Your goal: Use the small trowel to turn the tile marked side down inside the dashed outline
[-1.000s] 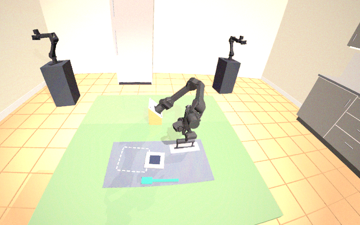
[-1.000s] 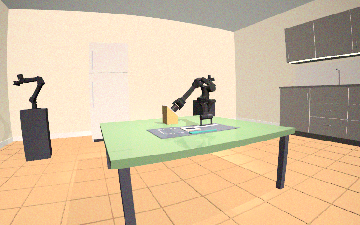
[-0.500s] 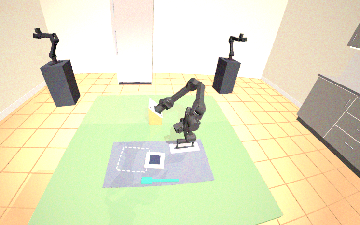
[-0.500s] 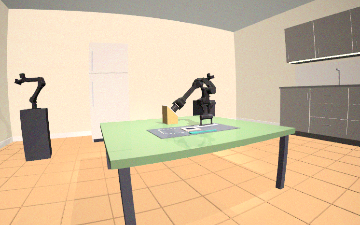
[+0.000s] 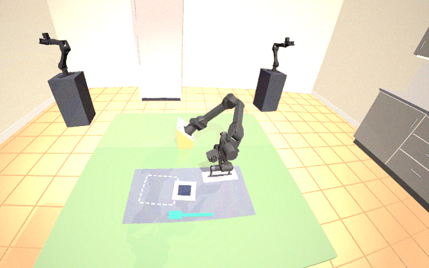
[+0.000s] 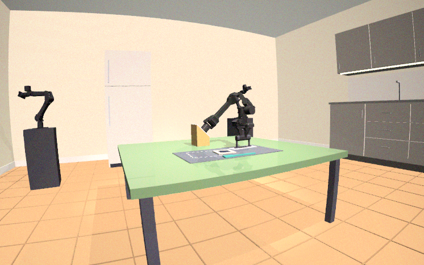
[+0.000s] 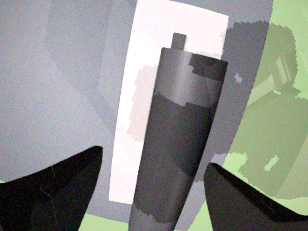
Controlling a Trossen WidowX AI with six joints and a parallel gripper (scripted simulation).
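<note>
The trowel lies 4 cm below my gripper tip, 2 cm to the right of it and 1 cm behind it. Round my gripper tip: square tile: 21 cm to the right, 7 cm below, 5 cm ahead; teal flat tool: 23 cm to the right, 20 cm ahead, 7 cm below; grey mat: 19 cm to the right, 10 cm below, 6 cm ahead.
</note>
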